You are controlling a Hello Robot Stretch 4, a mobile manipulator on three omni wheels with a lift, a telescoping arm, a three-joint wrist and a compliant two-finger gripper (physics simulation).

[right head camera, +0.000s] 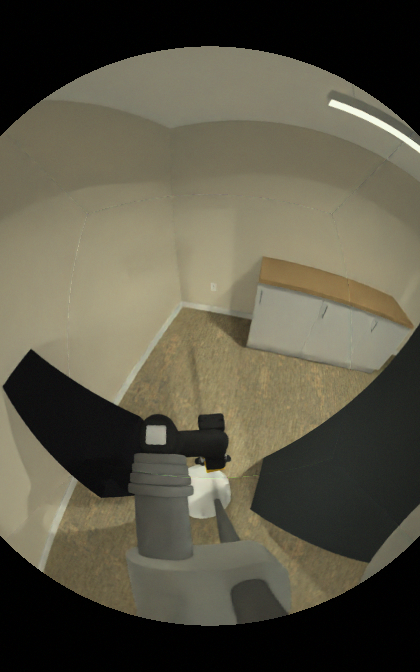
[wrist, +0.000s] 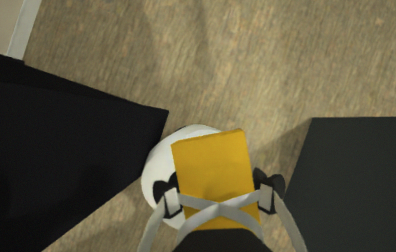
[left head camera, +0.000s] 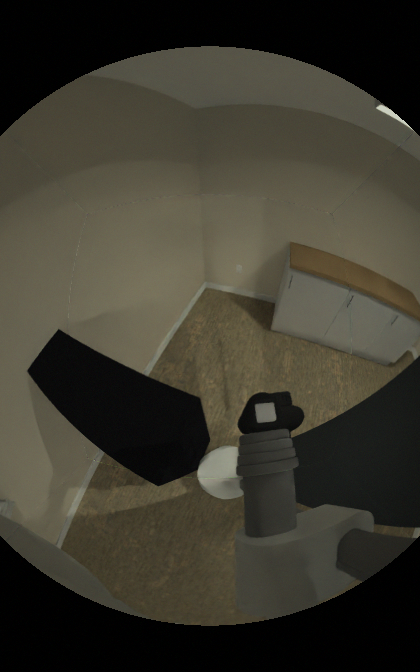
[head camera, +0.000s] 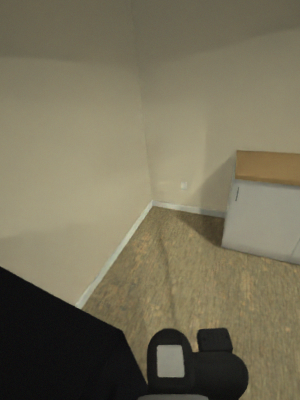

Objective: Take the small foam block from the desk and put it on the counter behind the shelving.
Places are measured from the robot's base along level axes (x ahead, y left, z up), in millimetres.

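Pixels of known places: gripper, fingertip midpoint: [wrist: 218,184].
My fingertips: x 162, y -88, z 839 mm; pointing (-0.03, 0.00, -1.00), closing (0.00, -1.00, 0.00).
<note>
Behind a point stands the place of what it marks.
The small foam block [right head camera: 216,470] [wrist: 212,162] {y -85, x 192, z 886 mm} is yellow. In the wrist view it sits between the two dark fingertips, tilted a little, above the robot's white round base. My gripper [wrist: 218,184] {y -88, x 162, z 839 mm} [right head camera: 213,459] is shut on it. In the head camera view the wrist hides the block. The counter [head camera: 267,167] {y -888, x 1446, z 883 mm} [left head camera: 350,274] [right head camera: 327,287] has a wooden top and pale grey doors. It stands against the far wall, ahead and to the right, well apart from the gripper. The desk does not show in these views.
A black cabinet [head camera: 55,340] {y 278, x 256, z 1033 mm} [left head camera: 125,410] [right head camera: 70,425] [wrist: 70,155] {y 153, x 183, z 701 mm} stands close on the left, near the wall. The dark shelving [left head camera: 365,450] [right head camera: 350,465] [wrist: 350,185] {y -442, x 25, z 422 mm} stands close on the right. Wood floor [head camera: 215,280] {y -452, x 1047, z -28 mm} lies between them and runs to the counter.
</note>
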